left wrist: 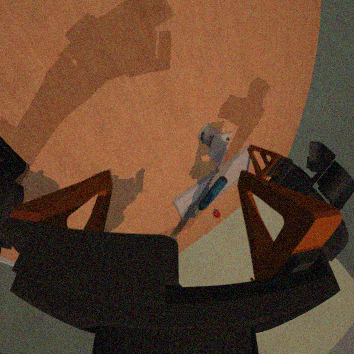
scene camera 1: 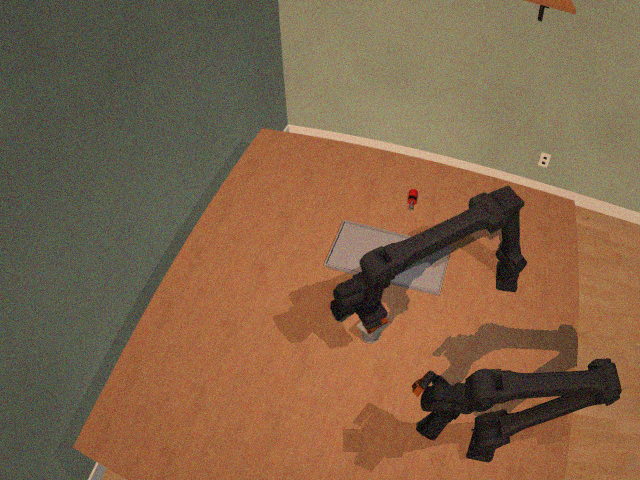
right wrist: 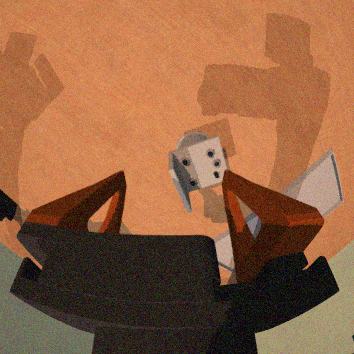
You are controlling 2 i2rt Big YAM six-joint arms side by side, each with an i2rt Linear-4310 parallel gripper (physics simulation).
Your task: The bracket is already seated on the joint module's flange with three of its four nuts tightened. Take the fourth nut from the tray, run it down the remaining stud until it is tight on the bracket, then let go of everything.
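Where they show: left gripper, fingertip midpoint: (left wrist: 174,177); right gripper, fingertip midpoint: (left wrist: 255,148) (scene camera 1: 364,323) (right wrist: 173,177); left arm's base, link origin: (scene camera 1: 482,443) (right wrist: 0,198); right arm's base, link origin: (scene camera 1: 506,278).
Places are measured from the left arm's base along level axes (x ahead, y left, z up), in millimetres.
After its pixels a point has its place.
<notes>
The grey bracket (scene camera 1: 370,336) @[x 460, y -242, z 65 mm] (left wrist: 220,146) @[x 443, y -254, z 94 mm] (right wrist: 204,162) @[x 477, y -282, z 66 mm] sits on the rounded grey joint module (left wrist: 204,132) @[x 450, y -261, z 18 mm] (right wrist: 194,136) @[x 485, y -260, z 22 mm]. Several dark round spots show on its face; which are nuts, and which stud is bare, I cannot tell. The pale tray (scene camera 1: 356,242) @[x 635, y -634, z 4 mm] (left wrist: 239,162) @[x 642, y -575, z 4 mm] (right wrist: 319,182) @[x 649, y -566, z 4 mm] lies beside it, partly hidden by the right arm in scene camera 1. I cannot make out a loose nut. My right gripper (scene camera 1: 377,325) (right wrist: 173,177) @[x 477, y -216, z 178 mm] is open and empty above the bracket, which shows beyond its fingertips. My left gripper (scene camera 1: 417,387) @[x 245, y -5, z 266 mm] (left wrist: 174,177) @[x 245, y -5, z 266 mm] is wide open and empty, above the table apart from the bracket.
A blue-handled tool (left wrist: 213,193) @[x 456, y -602, z 37 mm] lies on the tray. A small red object (scene camera 1: 412,196) @[x 491, y -908, z 34 mm] (left wrist: 216,213) @[x 484, y -895, z 24 mm] lies on the table past the tray. The right arm (scene camera 1: 434,237) @[x 342, y -333, z 470 mm] stretches over the tray. The table's edge (scene camera 1: 193,227) @[x 1253, y -502, z 1 mm] runs near the dark green wall.
</notes>
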